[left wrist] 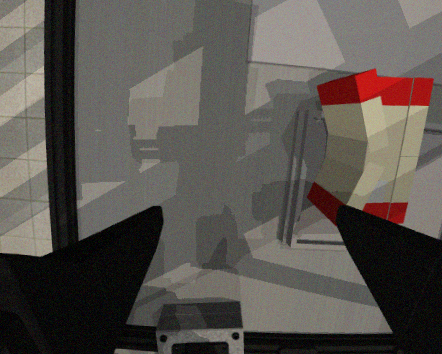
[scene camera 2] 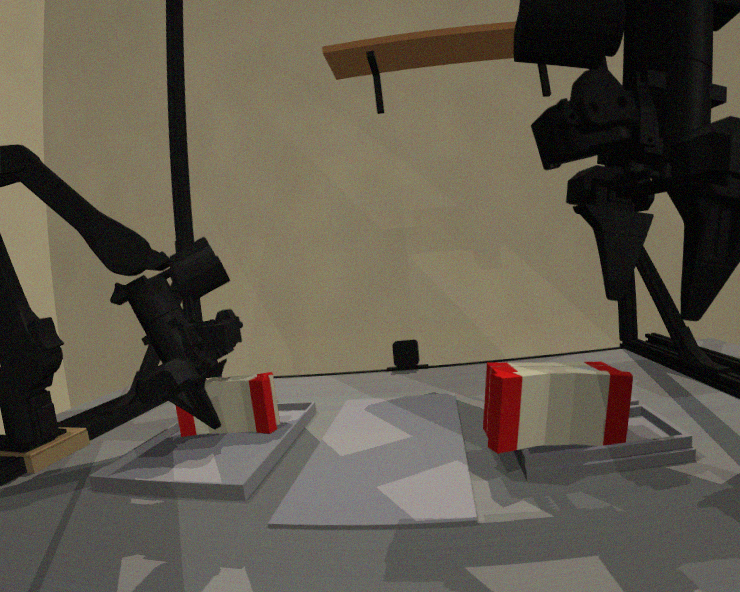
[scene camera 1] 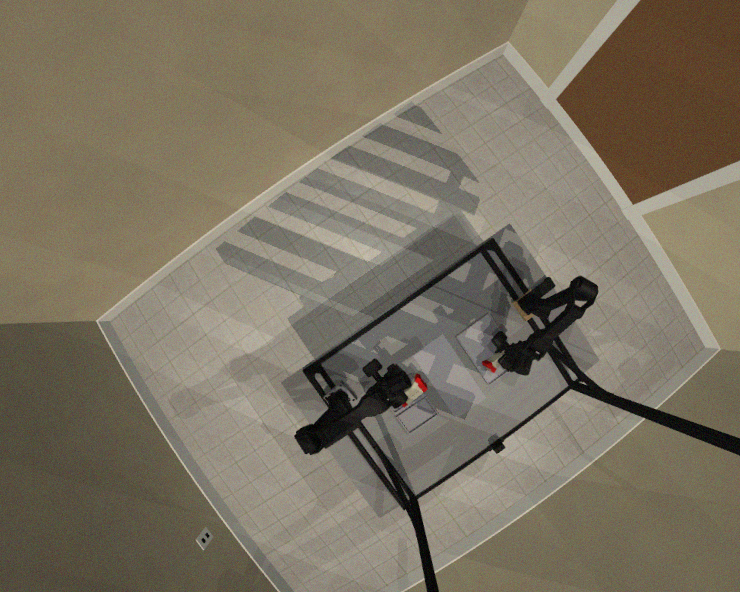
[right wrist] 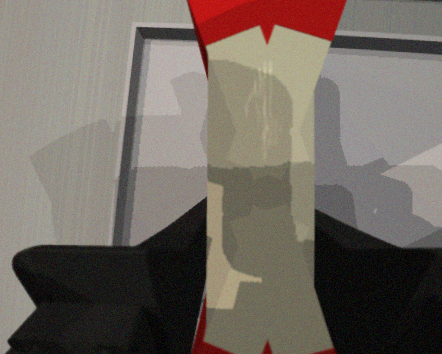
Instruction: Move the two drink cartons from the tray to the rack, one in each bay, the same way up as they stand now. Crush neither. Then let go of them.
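Frame: origin at the left arm's base, x down, y left, z ahead, level; centimetres.
Seen in the pictures: left gripper, between the fingertips: (left wrist: 249,214) (scene camera 2: 646,309); right gripper, between the fingertips: (scene camera 2: 223,422) (scene camera 1: 498,355) (right wrist: 247,201); left arm's base, origin of its link: (scene camera 1: 339,399); right arm's base, origin of its link: (scene camera 2: 32,439) (scene camera 1: 529,304).
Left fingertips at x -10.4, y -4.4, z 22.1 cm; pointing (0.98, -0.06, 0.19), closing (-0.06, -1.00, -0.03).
Pixels of each thing's top centre, then the offset from my left fingertips to it. "spot": a spot on its surface instead.
- red-and-cream carton, centre of its top: (right wrist: 266,193) (scene camera 2: 222,379) (scene camera 1: 501,358) dx +7.3, dy -26.8, dz +38.6 cm
- grey tray, centre of its top: (right wrist: 330,182) (scene camera 2: 218,434) (scene camera 1: 489,349) dx +13.2, dy -22.2, dz +38.4 cm
- rack, centre of its top: (scene camera 2: 575,410) (left wrist: 387,188) (scene camera 1: 410,405) dx +12.8, dy -17.6, dz -2.3 cm
- small black block, a spot on its surface: (scene camera 2: 405,353) (scene camera 1: 496,444) spot: dx +11.5, dy -55.3, dz +14.0 cm
One red-and-cream carton (scene camera 1: 489,366) (scene camera 2: 234,404) (right wrist: 260,125) stands in the grey tray (scene camera 1: 472,358) (scene camera 2: 166,487) (right wrist: 129,125). My right gripper (scene camera 2: 216,413) (right wrist: 247,201) is part open, low around this carton's narrow middle, one finger on each side; the carton hides the fingertips in the right wrist view, so contact does not show. The other carton (scene camera 1: 415,390) (scene camera 2: 561,404) (left wrist: 385,145) stands at the rack (scene camera 1: 412,430) (scene camera 2: 672,444) (left wrist: 299,200), in the bay nearer scene camera 2. The other bay is empty. My left gripper (scene camera 2: 651,308) (left wrist: 249,214) is open and empty, above and beside that carton.
A flat pale sheet (scene camera 1: 456,382) (scene camera 2: 370,462) lies between tray and rack. The black frame (scene camera 1: 401,302) (left wrist: 61,150) runs round the table. A small black block (scene camera 1: 496,444) (scene camera 2: 405,353) is at the table's edge. A wooden shelf (scene camera 2: 425,52) is on the wall.
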